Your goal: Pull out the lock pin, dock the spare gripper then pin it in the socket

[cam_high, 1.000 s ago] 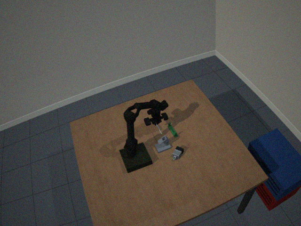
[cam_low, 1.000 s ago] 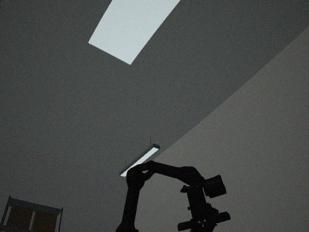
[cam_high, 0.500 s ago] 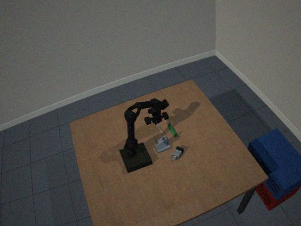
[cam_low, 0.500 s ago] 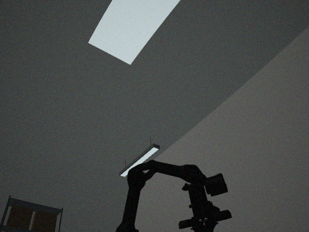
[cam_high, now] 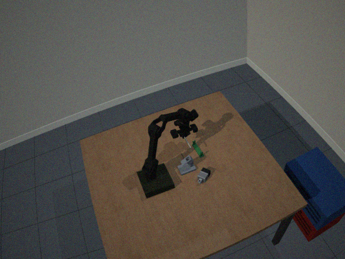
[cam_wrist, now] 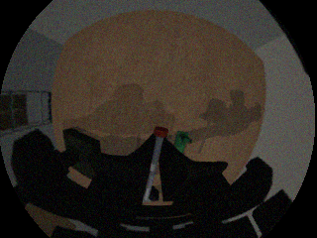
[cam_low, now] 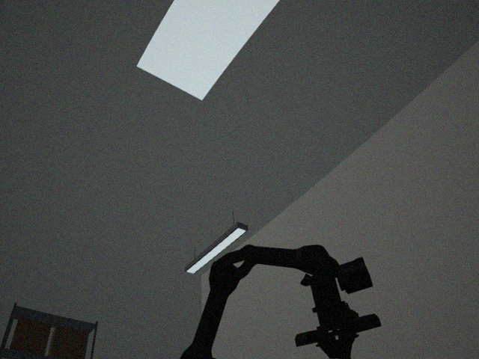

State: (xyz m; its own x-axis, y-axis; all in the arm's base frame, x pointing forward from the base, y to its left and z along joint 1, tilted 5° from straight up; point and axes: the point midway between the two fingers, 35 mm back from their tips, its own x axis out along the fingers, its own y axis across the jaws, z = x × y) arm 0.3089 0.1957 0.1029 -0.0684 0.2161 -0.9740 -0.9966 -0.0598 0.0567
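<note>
The green pin cradle lies 8 cm ahead of my gripper tip, 8 cm to the right of it and 7 cm below it. The rest, counted from my gripper tip: grey mount (4 cm behind, 20 cm to the right, 4 cm below); then spare gripper (2 cm ahead, 32 cm to the right, 7 cm below).
</note>
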